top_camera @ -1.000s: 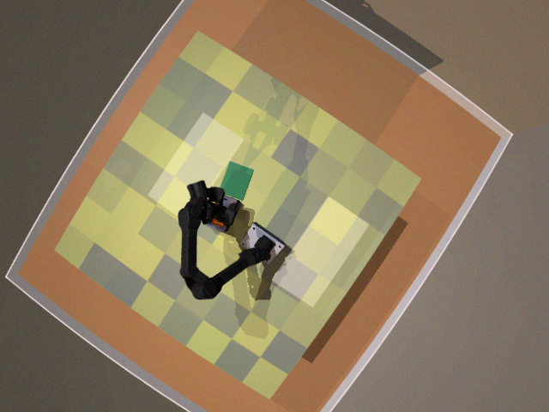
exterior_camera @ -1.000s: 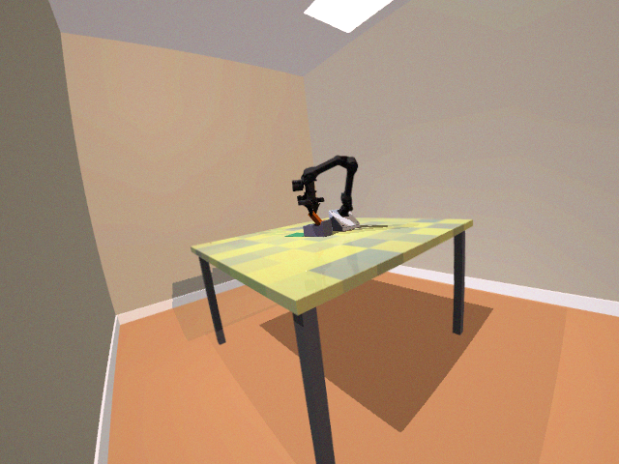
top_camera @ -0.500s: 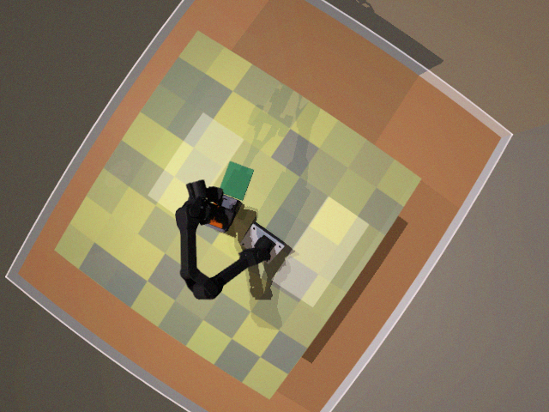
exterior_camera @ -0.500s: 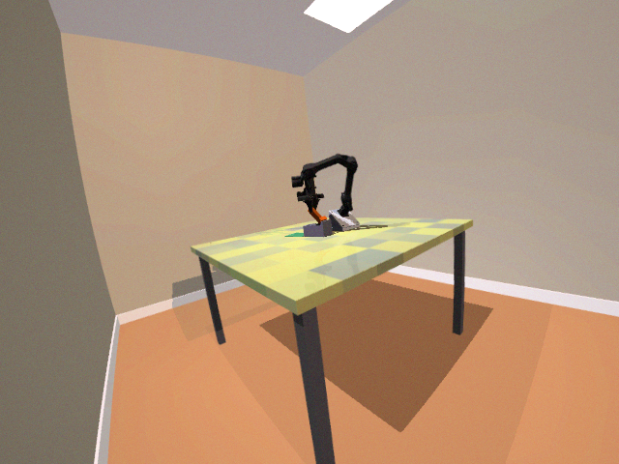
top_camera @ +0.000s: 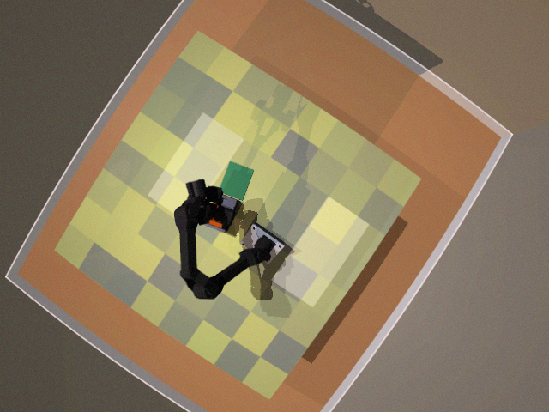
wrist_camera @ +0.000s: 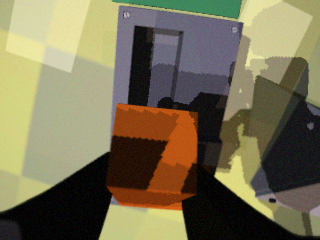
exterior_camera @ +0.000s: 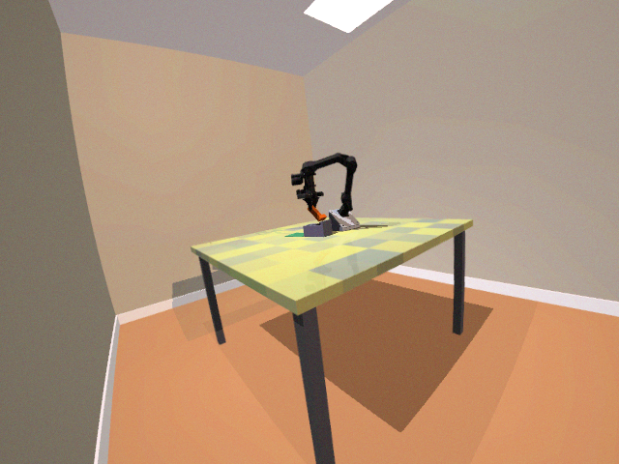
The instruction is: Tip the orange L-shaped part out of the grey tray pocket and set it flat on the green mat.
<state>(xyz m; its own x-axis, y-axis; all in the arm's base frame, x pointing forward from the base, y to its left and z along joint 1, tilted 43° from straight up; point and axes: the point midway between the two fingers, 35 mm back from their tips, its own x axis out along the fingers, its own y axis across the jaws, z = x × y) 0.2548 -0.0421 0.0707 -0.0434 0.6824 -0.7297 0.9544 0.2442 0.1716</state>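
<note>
Right now my gripper tip is 30 mm short of the green mat, 140 mm to the left of it and 170 mm above it. The rest, counted from my gripper tip: orange L-shaped part: 20 mm behind, 20 mm to the left, 30 mm below.
</note>
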